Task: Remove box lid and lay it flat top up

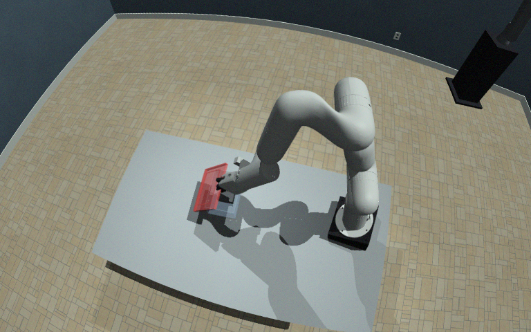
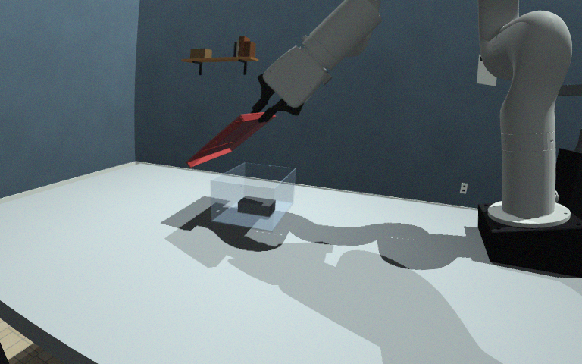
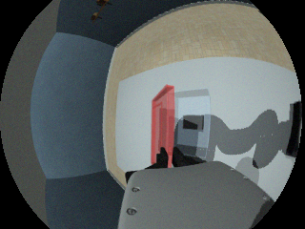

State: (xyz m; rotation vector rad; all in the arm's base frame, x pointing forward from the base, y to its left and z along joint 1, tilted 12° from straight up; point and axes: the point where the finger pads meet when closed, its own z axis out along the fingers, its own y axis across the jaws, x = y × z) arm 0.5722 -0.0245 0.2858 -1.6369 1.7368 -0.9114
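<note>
Right now my hand is 7 cm short of the red lid, 6 cm above it and 2 cm to the left of it. Round my hand: box: 20 cm below, 5 cm to the right, 2 cm ahead.
</note>
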